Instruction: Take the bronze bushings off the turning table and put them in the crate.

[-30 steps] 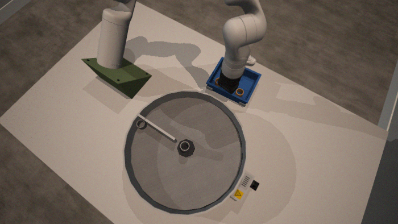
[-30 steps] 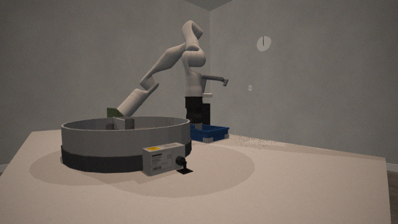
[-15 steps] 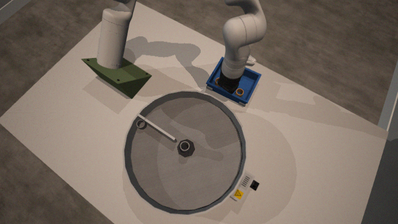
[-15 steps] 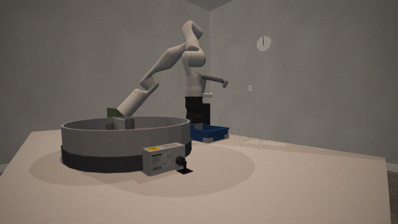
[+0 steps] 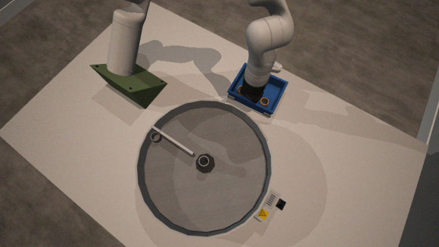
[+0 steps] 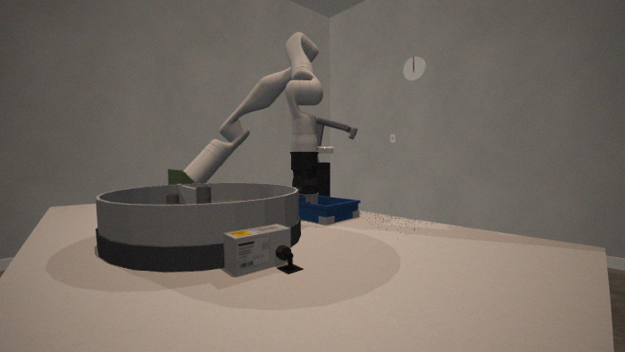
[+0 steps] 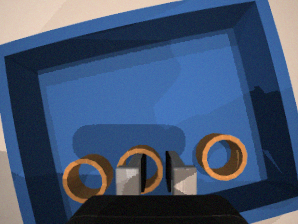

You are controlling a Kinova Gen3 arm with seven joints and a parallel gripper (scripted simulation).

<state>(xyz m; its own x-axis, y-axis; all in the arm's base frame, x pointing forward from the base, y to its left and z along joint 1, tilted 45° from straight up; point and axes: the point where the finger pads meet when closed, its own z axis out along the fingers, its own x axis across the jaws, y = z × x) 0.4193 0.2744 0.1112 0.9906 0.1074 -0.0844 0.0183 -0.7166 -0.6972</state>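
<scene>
Now: hand 3 cm to the right of the blue crate. The rest, counted from my hand: round turning table 31 cm to the right, 4 cm ahead, 2 cm above.
</scene>
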